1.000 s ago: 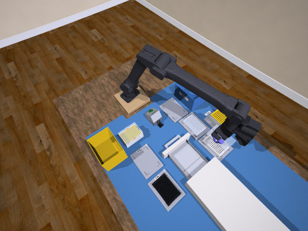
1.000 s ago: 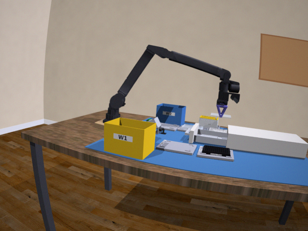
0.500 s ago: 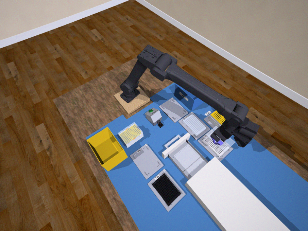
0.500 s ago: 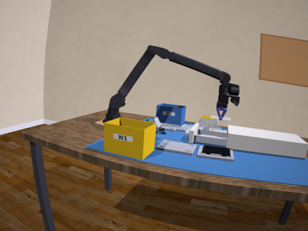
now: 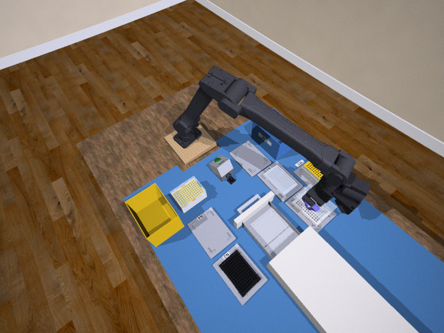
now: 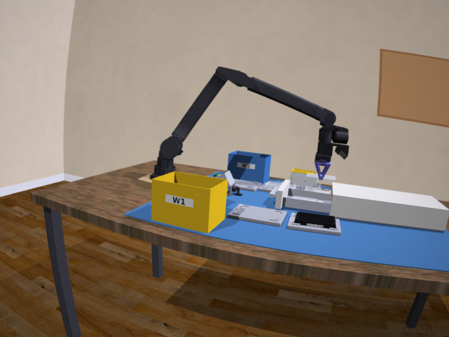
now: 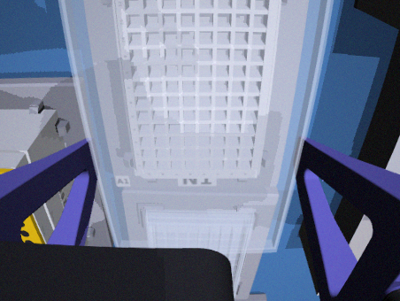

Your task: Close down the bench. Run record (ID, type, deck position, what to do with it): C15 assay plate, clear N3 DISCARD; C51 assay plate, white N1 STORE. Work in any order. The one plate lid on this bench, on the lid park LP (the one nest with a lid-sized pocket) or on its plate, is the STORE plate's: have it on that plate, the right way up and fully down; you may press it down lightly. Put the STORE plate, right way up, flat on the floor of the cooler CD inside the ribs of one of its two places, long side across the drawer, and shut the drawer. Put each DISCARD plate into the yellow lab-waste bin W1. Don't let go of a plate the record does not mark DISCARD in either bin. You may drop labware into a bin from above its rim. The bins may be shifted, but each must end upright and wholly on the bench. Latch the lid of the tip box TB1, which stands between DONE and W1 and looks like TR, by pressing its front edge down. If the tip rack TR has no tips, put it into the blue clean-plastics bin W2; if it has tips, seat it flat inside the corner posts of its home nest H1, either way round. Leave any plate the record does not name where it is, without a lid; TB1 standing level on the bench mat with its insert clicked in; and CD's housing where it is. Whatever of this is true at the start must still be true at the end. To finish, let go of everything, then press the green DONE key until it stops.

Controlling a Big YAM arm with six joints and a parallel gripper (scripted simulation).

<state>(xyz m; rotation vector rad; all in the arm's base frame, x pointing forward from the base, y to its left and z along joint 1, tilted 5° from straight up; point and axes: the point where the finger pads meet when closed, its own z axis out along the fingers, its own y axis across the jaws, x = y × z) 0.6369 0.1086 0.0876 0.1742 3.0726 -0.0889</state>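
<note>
My hand is 70 mm above the white plate. Also, from my hand: tip rack TR: 140 mm to the left, 70 mm behind, 30 mm below; then clear plate lid: right at my hand; then nest N1: 80 mm below.
</note>
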